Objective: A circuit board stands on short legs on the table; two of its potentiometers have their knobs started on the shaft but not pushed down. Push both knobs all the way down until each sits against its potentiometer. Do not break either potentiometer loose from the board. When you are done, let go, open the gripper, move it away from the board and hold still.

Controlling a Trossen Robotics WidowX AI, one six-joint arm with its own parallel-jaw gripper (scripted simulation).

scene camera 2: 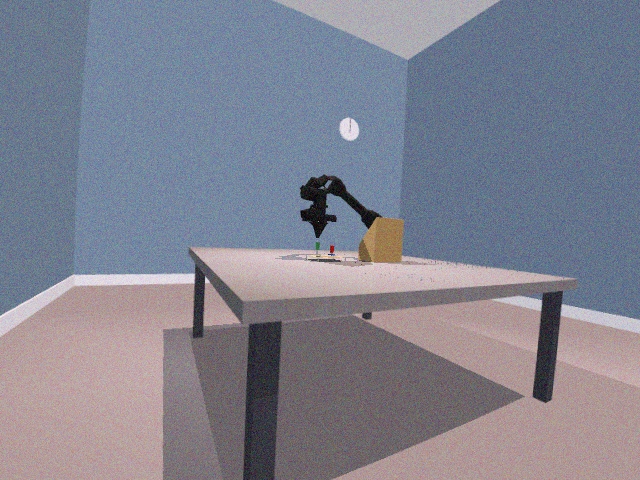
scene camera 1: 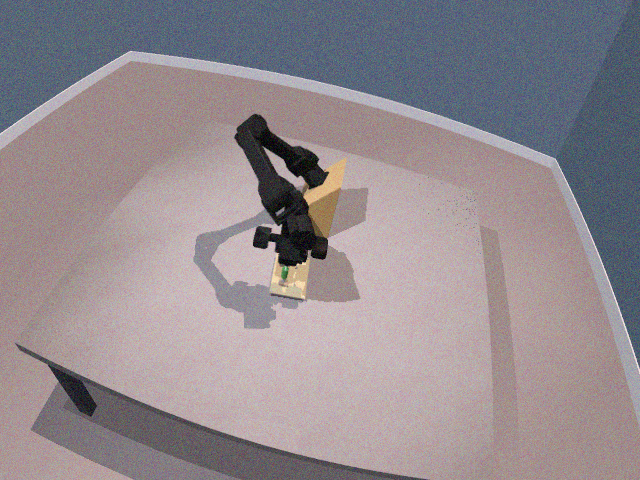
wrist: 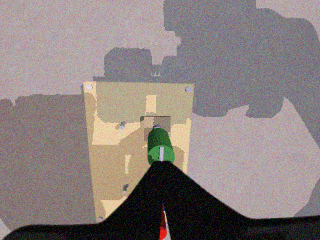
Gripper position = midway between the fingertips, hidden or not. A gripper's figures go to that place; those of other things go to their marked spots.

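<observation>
A green knob (wrist: 159, 148) sits 12 cm from the lens, while the gripper (wrist: 161, 167) is 11 cm from the lens.
</observation>
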